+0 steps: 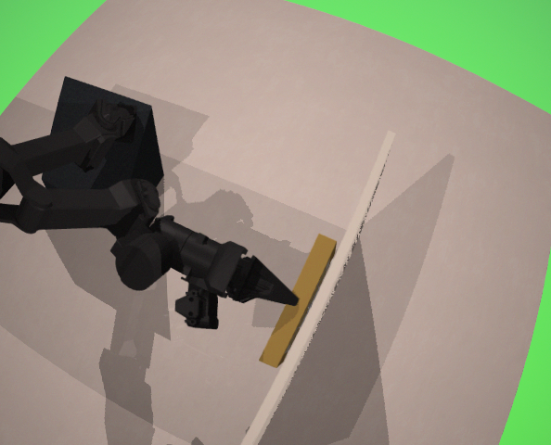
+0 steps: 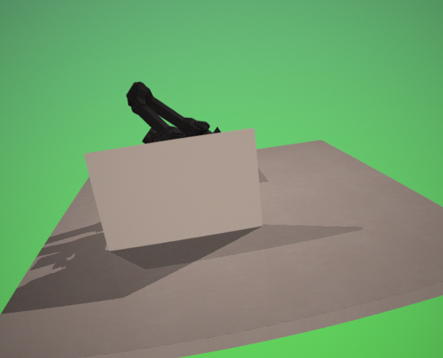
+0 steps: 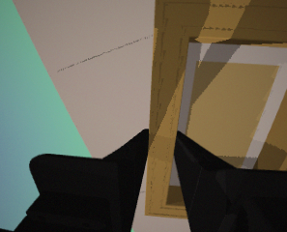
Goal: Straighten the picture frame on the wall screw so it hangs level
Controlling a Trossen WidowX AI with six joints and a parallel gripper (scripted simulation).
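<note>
The picture frame lies 10 mm ahead of my gripper tip, 20 mm to the left of it and 50 mm below it. The rest, counted from my gripper tip: thin upright wall: 20 mm ahead, 70 mm below.
</note>
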